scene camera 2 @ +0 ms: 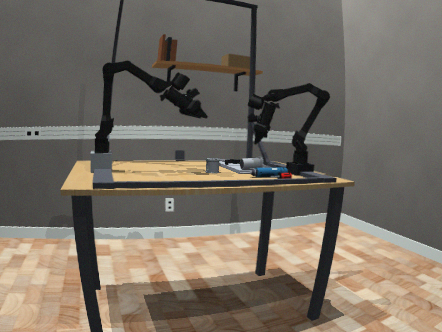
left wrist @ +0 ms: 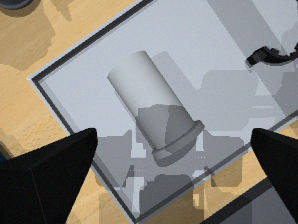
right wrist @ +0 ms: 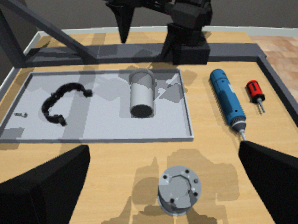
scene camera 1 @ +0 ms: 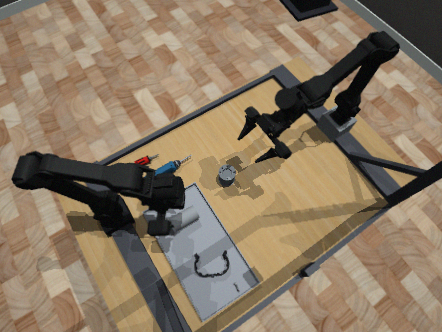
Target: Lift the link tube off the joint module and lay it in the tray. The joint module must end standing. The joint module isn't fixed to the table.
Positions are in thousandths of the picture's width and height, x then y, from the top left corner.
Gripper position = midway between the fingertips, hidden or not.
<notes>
I see my left gripper (scene camera 1: 395, 640), my right gripper (scene camera 1: 558, 456), a grey link tube (left wrist: 518, 471), a joint module (right wrist: 602, 837), a blue screwdriver (right wrist: 787, 511) and a grey tray (scene camera 1: 469, 712).
The grey link tube is seen too in the right wrist view (right wrist: 475, 440). The grey tray shows as well in the left wrist view (left wrist: 683, 261) and in the right wrist view (right wrist: 351, 525). My left gripper also shows in the left wrist view (left wrist: 579, 605) and in the right wrist view (right wrist: 475, 225).
</notes>
